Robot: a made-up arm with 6 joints. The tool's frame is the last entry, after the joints.
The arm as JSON. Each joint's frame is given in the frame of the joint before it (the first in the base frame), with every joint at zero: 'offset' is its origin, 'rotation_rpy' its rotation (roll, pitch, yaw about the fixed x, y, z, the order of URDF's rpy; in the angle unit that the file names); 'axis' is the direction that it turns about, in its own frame. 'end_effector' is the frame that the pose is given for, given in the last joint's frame.
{
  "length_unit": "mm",
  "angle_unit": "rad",
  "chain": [
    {
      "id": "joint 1",
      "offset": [
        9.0,
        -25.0,
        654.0
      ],
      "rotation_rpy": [
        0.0,
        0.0,
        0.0
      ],
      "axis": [
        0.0,
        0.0,
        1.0
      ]
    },
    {
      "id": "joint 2",
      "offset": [
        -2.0,
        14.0,
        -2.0
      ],
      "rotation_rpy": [
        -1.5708,
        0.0,
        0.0
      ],
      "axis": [
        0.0,
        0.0,
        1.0
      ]
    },
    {
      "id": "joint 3",
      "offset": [
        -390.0,
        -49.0,
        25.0
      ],
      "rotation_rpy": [
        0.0,
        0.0,
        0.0
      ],
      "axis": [
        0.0,
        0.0,
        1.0
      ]
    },
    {
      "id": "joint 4",
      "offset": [
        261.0,
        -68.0,
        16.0
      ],
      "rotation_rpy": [
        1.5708,
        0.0,
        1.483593
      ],
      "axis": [
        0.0,
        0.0,
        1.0
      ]
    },
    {
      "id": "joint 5",
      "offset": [
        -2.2,
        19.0,
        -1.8
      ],
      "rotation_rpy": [
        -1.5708,
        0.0,
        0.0
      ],
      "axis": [
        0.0,
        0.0,
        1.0
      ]
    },
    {
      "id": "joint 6",
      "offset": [
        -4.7,
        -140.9,
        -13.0
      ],
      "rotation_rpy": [
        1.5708,
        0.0,
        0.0
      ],
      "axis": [
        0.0,
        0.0,
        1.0
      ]
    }
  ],
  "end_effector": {
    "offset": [
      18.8,
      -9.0,
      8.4
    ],
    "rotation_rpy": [
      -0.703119,
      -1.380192,
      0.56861
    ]
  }
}
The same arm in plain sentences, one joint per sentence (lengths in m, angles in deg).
The arm has six revolute joints in a row. What follows holds with every joint at zero, and every direction is one of the base frame's. Joint 1 lies 0.009 m along +x and 0.025 m along -y and 0.654 m along +z from the base frame's origin and turns about +z. Joint 2 lies 0.002 m along -x and 0.014 m along +y and 0.002 m along -z from joint 1 and turns about +y. Joint 3 lies 0.39 m along -x and 0.025 m along +y and 0.049 m along +z from joint 2 and turns about +y. Joint 4 lies 0.261 m along +x and 0.016 m along +y and 0.068 m along +z from joint 3 and turns about the direction (0.9962, 0, 0.0871). Joint 5 lies 0.002 m along -x and 0.019 m along +y and 0.002 m along +z from joint 4 and turns about +y. Joint 6 lies 0.14 m along +x and 0.013 m along -y and 0.017 m along +z from joint 5 and turns about the direction (0.9962, 0, 0.0871). The tool frame, which is the frame that the pose is given for, lies 0.01 m along +x and 0.009 m along -y and 0.018 m along -z from joint 6; its axes are the base frame's turned by roll -7.75, pitch 4.22 and yaw 5.87 deg (as in URDF: about the fixed x, then y, then z).
